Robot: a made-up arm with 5 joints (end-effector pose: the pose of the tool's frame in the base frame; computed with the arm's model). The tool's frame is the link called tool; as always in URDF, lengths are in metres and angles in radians. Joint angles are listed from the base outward.
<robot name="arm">
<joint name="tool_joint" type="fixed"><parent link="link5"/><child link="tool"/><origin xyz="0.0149 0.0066 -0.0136" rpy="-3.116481 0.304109 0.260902"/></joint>
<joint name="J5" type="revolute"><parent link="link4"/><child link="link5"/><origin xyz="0.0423 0.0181 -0.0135"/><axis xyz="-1 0 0"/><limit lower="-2.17" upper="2.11"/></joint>
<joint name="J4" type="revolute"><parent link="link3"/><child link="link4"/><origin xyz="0.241 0.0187 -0.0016"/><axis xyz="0 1 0"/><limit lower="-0.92" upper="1.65"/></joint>
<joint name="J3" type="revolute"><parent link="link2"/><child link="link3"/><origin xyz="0.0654 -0.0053 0.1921"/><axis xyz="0 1 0"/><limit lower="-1.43" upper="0.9"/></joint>
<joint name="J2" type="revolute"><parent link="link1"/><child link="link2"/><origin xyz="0.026 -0.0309 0.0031"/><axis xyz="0 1 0"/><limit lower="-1.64" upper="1.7"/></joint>
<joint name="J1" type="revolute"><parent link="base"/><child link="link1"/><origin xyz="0.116 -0.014 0.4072"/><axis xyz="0 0 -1"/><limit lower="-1.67" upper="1.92"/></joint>
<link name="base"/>
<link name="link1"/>
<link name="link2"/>
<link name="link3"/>
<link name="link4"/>
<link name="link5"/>
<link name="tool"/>
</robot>
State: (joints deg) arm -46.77 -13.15 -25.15 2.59 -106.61
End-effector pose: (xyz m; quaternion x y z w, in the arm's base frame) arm 0.3023 0.2013 0.7911 -0.3442 -0.6146 0.0952 0.7034
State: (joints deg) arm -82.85 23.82 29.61 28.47 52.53
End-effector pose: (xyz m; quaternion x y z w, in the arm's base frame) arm 0.1579 0.2700 0.3047 0.1873 0.5970 -0.3393 0.7024
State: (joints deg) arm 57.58 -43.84 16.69 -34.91 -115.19
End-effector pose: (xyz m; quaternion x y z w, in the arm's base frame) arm 0.2230 -0.1636 0.7524 -0.6730 -0.3063 -0.5506 0.3874
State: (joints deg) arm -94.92 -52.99 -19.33 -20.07 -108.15
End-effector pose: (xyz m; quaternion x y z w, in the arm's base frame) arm 0.1057 -0.0276 0.8646 0.2550 -0.7667 0.0079 0.5891
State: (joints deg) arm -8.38 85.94 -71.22 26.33 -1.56
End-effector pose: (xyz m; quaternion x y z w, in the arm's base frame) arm 0.5902 0.0635 0.2380 -0.8544 -0.1814 0.4866 0.0152
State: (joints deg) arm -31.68 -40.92 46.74 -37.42 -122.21
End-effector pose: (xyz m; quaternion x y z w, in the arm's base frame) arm 0.3142 0.1184 0.6017 -0.3201 -0.5268 0.0495 0.7858
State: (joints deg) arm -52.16 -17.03 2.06 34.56 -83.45
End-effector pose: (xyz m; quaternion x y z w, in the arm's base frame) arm 0.2984 0.2451 0.6467 -0.6111 -0.3912 0.4330 0.5348
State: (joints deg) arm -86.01 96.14 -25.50 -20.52 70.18
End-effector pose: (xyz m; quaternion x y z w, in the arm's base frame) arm 0.1473 0.2910 0.0373 0.2928 0.6233 -0.0305 0.7244
